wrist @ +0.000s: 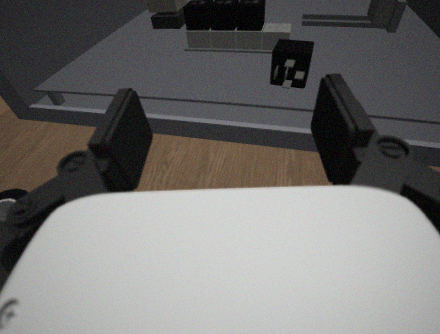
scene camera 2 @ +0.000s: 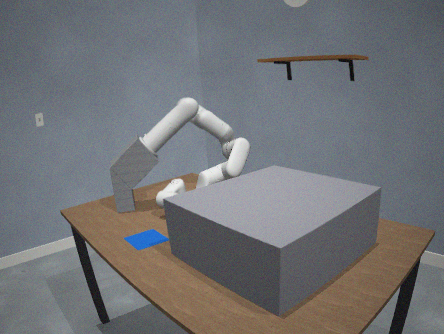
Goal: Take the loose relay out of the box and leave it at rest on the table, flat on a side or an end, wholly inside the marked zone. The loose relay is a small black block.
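Pixels of known places: gripper, fingertip midpoint: (wrist: 227,107); arm's base, link origin: (scene camera 2: 147,147).
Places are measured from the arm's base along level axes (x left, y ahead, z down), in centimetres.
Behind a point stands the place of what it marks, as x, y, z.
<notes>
The loose relay (wrist: 292,64) @[7.7, 56.8, 22.1], a small black block with pale contacts on its near face, lies on the box floor in the wrist view, in front of the right end of a row of sockets. My gripper (wrist: 227,107) @[8.9, 45.8, 19.5] is open with nothing between its fingers. The relay shows beyond the fingertips, left of the right finger. The grey box (scene camera 2: 272,205) @[9.6, 83.3, 7.3] (wrist: 200,126) @[14.2, 51.2, 26.1] stands on the table; its open side faces the arm. The marked zone, a blue square (scene camera 2: 146,239) @[-17.2, 39.7, 27.5], lies on the table beside the box. The gripper's fingers are hidden behind the box in the scene view.
Inside the box, three black relays (wrist: 224,15) @[17.0, 64.3, 20.9] sit on a pale socket row (wrist: 222,40) @[17.4, 64.1, 23.6], with a bare socket at its right end. A dark block with a beige top (wrist: 168,20) @[28.7, 69.8, 23.6] stands left of them. A grey bracket with rails (wrist: 385,15) @[-0.3, 75.7, 23.0] is at the back right.
</notes>
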